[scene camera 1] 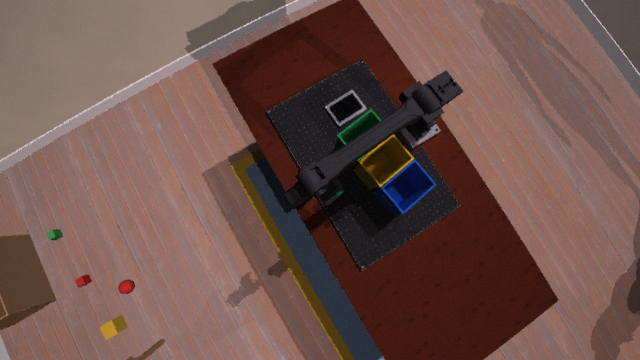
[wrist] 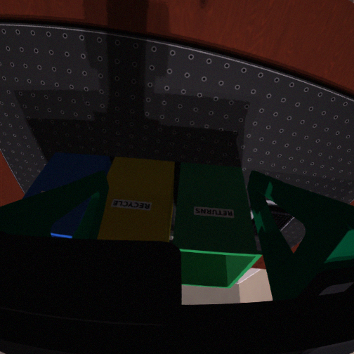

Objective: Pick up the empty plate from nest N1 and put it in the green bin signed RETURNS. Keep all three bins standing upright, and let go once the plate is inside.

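Places are measured from the arm's base along level axes (x right, y ahead, z up), in metres.
Pixels of known places: arm's base at its link origin: (scene camera 1: 415, 126).
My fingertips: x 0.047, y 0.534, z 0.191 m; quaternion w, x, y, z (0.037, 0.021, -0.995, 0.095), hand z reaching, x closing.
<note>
Ahead of a thing's pixels: the offset from my fingertips to its top centre. "spot": to the spot under its first point. Level surfaces: height alone.
The green bin {dx +0.055, dy -0.254, dz -0.024 m} (scene camera 1: 360, 126) (wrist: 214, 190) stands upright on the dark perforated board {dz -0.204 m} (scene camera 1: 305, 132) (wrist: 200, 100); its RETURNS sign faces the wrist camera. The arm hides part of it in the scene view. A pale rectangular frame {spot: dx +0.234, dy -0.261, dz -0.192 m} (scene camera 1: 333, 116) with a dark inside lies on the board beside the green bin, on the side away from the yellow one. I cannot tell whether it is the nest or the plate, and no N1 mark is legible. My gripper (scene camera 1: 334, 193) (wrist: 177, 178) is open and empty, held above the board's edge in front of the bins' signed sides.
The yellow RECYCLE bin {dx -0.077, dy -0.252, dz -0.024 m} (scene camera 1: 386, 160) (wrist: 142, 182) and the blue bin {dx -0.209, dy -0.251, dz -0.024 m} (scene camera 1: 408, 187) (wrist: 65, 175) stand upright in a row with the green one. The arm (scene camera 1: 370, 137) stretches over the green bin. The board lies on a reddish-brown table {dz -0.217 m} (scene camera 1: 440, 270).
</note>
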